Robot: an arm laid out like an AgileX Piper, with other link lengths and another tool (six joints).
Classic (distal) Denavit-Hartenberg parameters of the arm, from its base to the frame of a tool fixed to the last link. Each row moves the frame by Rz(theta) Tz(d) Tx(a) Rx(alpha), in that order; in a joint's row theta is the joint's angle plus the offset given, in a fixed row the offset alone. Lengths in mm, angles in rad.
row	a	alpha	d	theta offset
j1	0	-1.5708	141.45	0
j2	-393.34	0	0	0.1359
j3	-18.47	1.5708	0	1.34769
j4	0	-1.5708	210.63	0
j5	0	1.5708	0	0
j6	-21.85	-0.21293	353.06	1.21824
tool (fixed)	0	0	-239.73	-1.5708
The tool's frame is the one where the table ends.
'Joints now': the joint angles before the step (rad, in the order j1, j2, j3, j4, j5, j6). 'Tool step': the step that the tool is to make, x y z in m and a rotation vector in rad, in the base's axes. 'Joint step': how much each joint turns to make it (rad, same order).
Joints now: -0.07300 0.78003 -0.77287 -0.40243 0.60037 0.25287
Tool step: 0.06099 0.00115 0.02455 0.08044 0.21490 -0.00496
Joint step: 0.00005 0.23884 -0.21842 0.13257 0.19187 -0.08863
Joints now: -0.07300 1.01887 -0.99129 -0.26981 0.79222 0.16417
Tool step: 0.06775 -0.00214 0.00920 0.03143 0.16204 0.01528
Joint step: -0.00004 0.22205 -0.18487 0.05892 0.11967 -0.05876
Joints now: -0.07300 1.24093 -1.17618 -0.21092 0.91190 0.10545
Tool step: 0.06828 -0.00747 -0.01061 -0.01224 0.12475 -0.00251
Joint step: -0.00003 0.20834 -0.13692 -0.01496 0.05147 -0.01066
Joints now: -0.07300 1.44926 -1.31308 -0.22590 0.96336 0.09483
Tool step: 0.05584 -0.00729 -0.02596 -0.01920 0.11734 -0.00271
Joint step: 0.00000 0.17810 -0.09223 -0.02601 0.03016 -0.00236
